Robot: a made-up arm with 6 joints. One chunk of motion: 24 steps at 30 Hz.
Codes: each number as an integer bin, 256 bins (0 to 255) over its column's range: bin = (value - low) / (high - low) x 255, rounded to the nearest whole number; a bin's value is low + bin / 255 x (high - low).
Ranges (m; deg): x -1.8..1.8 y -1.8..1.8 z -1.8..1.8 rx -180..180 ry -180..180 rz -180..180
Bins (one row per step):
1: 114 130 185 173 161 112
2: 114 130 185 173 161 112
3: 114 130 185 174 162 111
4: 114 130 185 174 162 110
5: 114 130 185 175 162 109
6: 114 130 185 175 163 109
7: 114 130 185 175 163 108
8: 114 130 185 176 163 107
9: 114 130 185 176 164 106
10: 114 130 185 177 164 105
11: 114 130 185 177 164 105
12: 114 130 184 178 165 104
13: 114 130 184 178 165 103
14: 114 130 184 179 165 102
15: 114 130 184 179 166 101
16: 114 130 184 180 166 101
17: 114 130 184 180 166 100
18: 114 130 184 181 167 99
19: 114 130 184 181 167 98
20: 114 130 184 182 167 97
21: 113 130 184 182 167 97
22: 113 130 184 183 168 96
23: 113 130 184 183 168 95
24: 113 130 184 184 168 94
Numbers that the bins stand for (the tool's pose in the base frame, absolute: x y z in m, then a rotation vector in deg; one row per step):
1: -0.1906 0.0353 0.8118 64.24 47.29 -21.88
2: -0.1906 0.0353 0.8118 64.24 47.29 -21.88
3: -0.1906 0.0353 0.8118 65.65 48.71 -23.29
4: -0.1906 0.0353 0.8118 65.65 48.71 -24.71
5: -0.1906 0.0353 0.8118 67.06 48.71 -26.12
6: -0.1906 0.0353 0.8118 67.06 50.12 -26.12
7: -0.1906 0.0353 0.8118 67.06 50.12 -27.53
8: -0.1906 0.0353 0.8118 68.47 50.12 -28.94
9: -0.1906 0.0353 0.8118 68.47 51.53 -30.35
10: -0.1906 0.0353 0.8118 69.88 51.53 -31.76
11: -0.1906 0.0353 0.8118 69.88 51.53 -31.76
12: -0.1906 0.0353 0.7976 71.29 52.94 -33.18
13: -0.1906 0.0353 0.7976 71.29 52.94 -34.59
14: -0.1906 0.0353 0.7976 72.71 52.94 -36.00
15: -0.1906 0.0353 0.7976 72.71 54.35 -37.41
16: -0.1906 0.0353 0.7976 74.12 54.35 -37.41
17: -0.1906 0.0353 0.7976 74.12 54.35 -38.82
18: -0.1906 0.0353 0.7976 75.53 55.76 -40.24
19: -0.1906 0.0353 0.7976 75.53 55.76 -41.65
20: -0.1906 0.0353 0.7976 76.94 55.76 -43.06
21: -0.2047 0.0353 0.7976 76.94 55.76 -43.06
22: -0.2047 0.0353 0.7976 78.35 57.18 -44.47
23: -0.2047 0.0353 0.7976 78.35 57.18 -45.88
24: -0.2047 0.0353 0.7976 79.76 57.18 -47.29

